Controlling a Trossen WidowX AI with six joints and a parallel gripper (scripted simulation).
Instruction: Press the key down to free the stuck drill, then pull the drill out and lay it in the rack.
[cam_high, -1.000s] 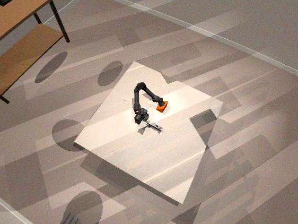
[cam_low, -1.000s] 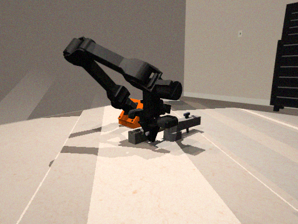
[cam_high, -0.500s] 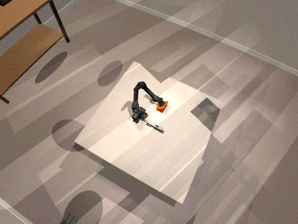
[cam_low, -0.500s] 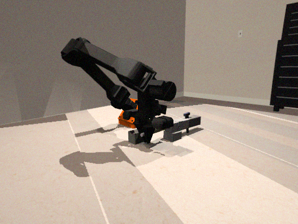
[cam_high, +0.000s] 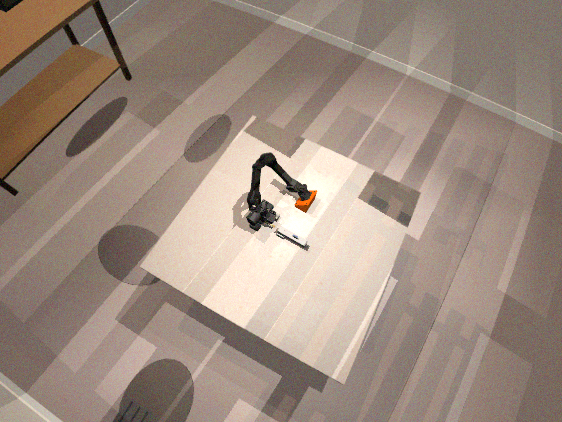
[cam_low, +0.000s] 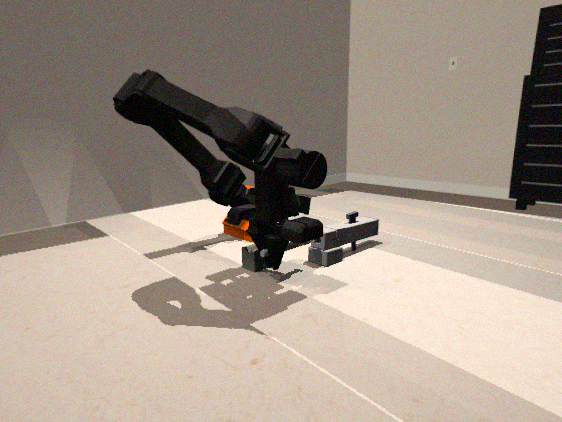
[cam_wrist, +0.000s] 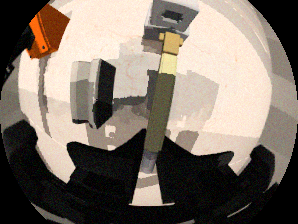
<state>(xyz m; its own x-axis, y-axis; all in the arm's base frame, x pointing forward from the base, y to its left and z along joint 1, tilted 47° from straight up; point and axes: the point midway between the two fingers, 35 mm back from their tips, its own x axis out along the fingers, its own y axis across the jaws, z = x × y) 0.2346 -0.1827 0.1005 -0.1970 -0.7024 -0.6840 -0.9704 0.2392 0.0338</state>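
Now: the drill 40 mm to the left of my gripper tip, 30 mm above it and 10 mm ahead of it. Round my gripper tip: dark key (230 mm to the left, 30 mm ahead, 30 mm above); then grey rack (70 mm behind, 50 mm to the left).
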